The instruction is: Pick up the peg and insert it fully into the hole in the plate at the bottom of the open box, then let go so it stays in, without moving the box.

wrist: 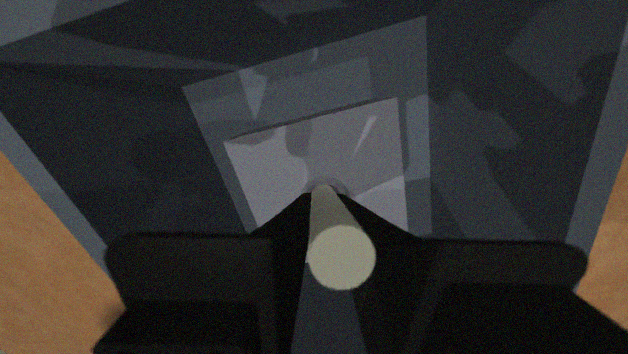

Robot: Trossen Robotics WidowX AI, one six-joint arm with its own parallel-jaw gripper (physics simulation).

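Places are measured from the arm's base along level axes (x ahead, y left, z up), in millimetres.
Where they show: gripper, fingertip midpoint: (322, 200).
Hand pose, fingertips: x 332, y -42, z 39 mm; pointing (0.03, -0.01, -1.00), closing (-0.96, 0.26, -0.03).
Observation:
Things, the pixels of their top centre, and the offset from my fingertips. "spot": a spot on its surface instead. Level surfaces: height alone.
- peg, top centre: (335, 305) dx -3, dy -10, dz +67 mm
- light grey plate, top centre: (325, 200) dx -1, dy +0, dz +0 mm
- open box, top centre: (328, 247) dx -1, dy +0, dz +37 mm
- hole, surface spot: (339, 185) spot: dx -11, dy -7, dz +0 mm
- Orange-brown table, surface height: dz -61 mm
The peg (342, 257) is a pale cylinder, seen nearly end-on in the wrist view, with its round near end toward the camera. My gripper (322, 200) is shut on the peg, with a black finger on each side. The light grey plate (345, 140) lies at the bottom of the open box (155, 165), beyond the fingertips. The peg's far end overlaps the hole (339, 185), of which a thin arc of the rim shows. The fingers and the peg hide the rest of the hole; whether the tip is inside it I cannot tell.
The box's dark blue-grey walls rise on both sides and at the back, around the plate. Their rims (55, 200) (597, 145) run down the left and right. Orange-brown table (45, 260) (612, 250) shows outside the box at both lower sides.

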